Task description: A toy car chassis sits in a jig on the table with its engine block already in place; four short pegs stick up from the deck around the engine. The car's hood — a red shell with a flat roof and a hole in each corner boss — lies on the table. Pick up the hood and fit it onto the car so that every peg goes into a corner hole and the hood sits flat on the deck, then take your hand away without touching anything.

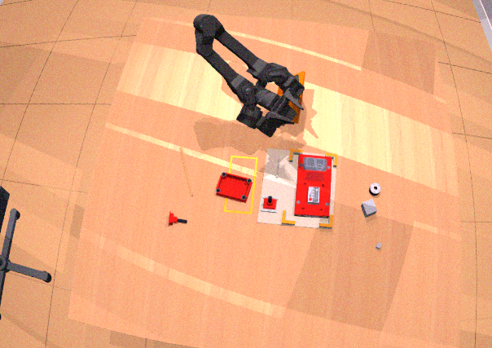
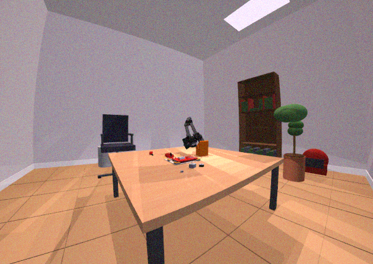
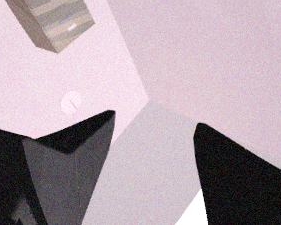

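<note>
Now: gripper tip 21 cm above the red hood, 18 cm to the left of it and 14 cm short of it.
</note>
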